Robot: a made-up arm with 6 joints.
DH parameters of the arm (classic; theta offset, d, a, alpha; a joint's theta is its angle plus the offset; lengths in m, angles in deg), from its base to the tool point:
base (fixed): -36.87 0 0.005 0
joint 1: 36.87 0.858 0.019 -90
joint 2: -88.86 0 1.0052 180
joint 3: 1.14 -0.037 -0.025 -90
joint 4: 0 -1.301 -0.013 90
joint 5: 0 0.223 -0.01 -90
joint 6: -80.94 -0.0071 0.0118 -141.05
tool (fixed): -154.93 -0.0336 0 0
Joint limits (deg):
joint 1: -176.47..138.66
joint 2: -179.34..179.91
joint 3: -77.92..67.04
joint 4: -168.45..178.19
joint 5: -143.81..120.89
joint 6: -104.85..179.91
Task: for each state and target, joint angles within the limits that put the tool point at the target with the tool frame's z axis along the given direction. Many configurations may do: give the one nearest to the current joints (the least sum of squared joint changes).
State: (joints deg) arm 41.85 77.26 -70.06 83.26 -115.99 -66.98
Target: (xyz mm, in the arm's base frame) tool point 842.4 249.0 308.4 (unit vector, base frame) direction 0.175 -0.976 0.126
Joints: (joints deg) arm 21.90 41.81 -47.81 51.89 -128.09 -53.66
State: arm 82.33 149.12 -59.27 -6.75 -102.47 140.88
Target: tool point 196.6 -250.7 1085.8 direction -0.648 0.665 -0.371
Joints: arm 94.50 160.52 -77.84 -22.80 -106.01 132.89
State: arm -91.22 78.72 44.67 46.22 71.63 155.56
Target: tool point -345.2 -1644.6 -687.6 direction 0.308 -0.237 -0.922
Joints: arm -100.67 121.34 61.78 74.97 48.16 132.09
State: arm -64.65 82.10 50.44 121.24 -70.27 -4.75
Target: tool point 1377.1 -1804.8 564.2 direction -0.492 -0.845 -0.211
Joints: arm -55.67 84.41 58.67 107.32 -96.91 16.36
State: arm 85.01 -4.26 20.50 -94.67 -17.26 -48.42
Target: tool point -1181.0 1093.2 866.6 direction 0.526 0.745 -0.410
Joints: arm 133.77 32.46 4.60 -92.18 32.48 -32.19
